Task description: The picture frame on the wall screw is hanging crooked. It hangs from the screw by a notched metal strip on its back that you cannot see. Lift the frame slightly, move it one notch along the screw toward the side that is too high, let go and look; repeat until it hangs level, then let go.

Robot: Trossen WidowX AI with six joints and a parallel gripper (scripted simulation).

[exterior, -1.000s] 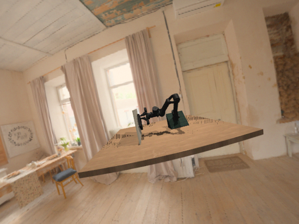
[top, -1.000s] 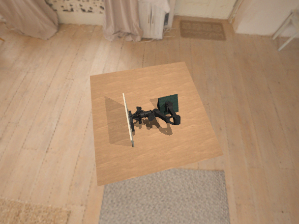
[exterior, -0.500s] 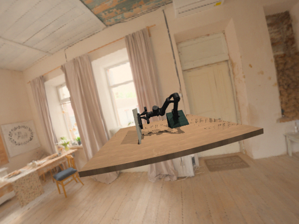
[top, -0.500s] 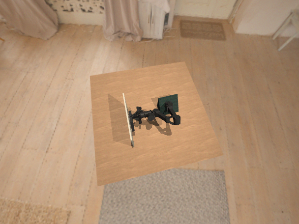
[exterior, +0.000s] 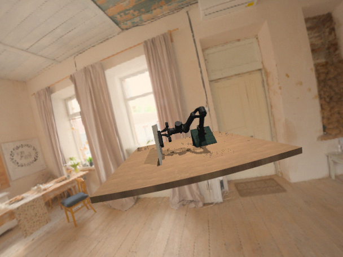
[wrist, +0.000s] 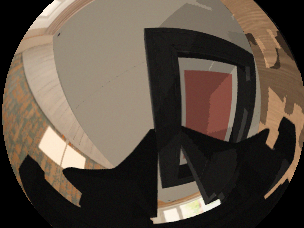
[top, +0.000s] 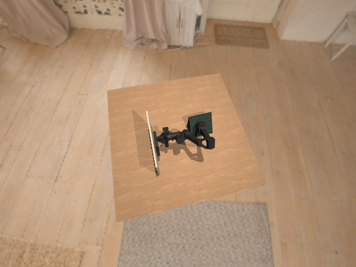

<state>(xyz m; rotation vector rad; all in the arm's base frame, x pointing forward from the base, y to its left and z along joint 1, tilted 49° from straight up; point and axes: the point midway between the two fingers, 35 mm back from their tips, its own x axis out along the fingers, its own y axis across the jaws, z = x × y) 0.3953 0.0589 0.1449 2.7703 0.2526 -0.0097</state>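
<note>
My gripper tip is 5 cm above the picture frame and 2 cm to the right of it. The rest, counted from my gripper tip: wall panel: 6 cm below, 2 cm ahead, 1 cm to the left.
</note>
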